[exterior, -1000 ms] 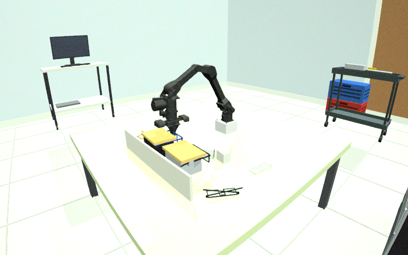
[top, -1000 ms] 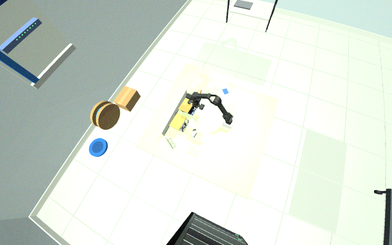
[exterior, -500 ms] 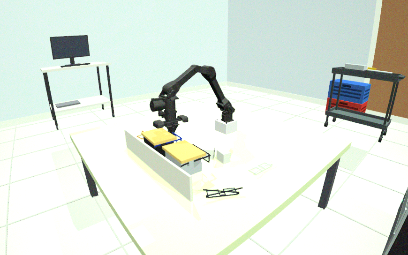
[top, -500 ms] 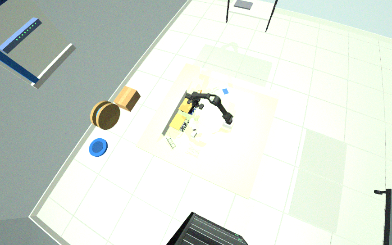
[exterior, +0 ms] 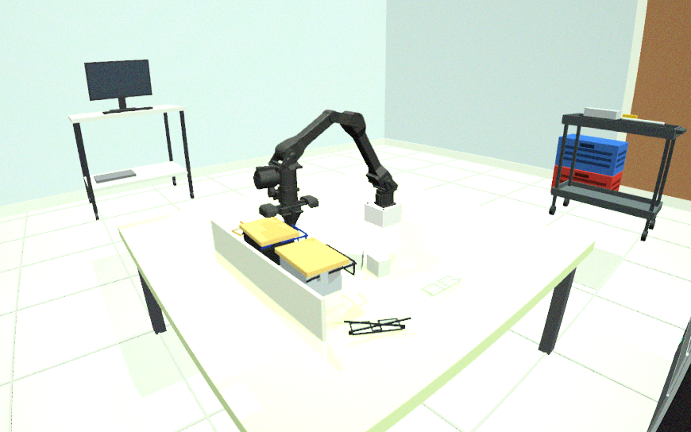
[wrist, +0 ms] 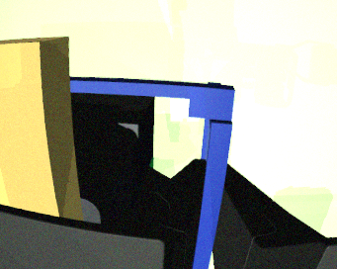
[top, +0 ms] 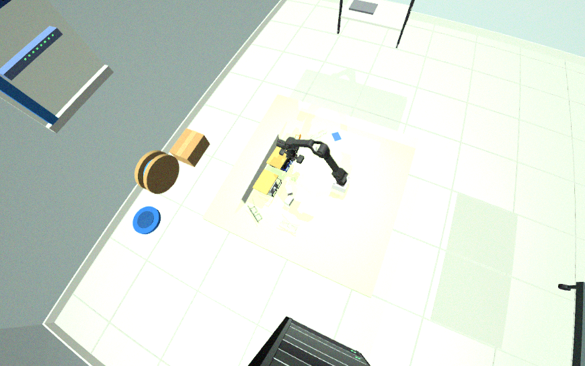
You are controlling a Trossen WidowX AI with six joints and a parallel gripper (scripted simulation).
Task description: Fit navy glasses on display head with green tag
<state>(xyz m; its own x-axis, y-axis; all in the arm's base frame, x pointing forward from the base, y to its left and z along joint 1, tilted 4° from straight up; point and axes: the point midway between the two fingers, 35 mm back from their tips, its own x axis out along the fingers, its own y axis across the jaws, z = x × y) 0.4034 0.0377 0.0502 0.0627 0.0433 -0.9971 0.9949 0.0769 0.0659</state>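
The dark display head is 60 mm ahead of my gripper tip, 40 mm to the left of it and 10 mm below it. Also, from my gripper tip: low white wall 180 mm ahead, 170 mm to the left, 10 mm below.
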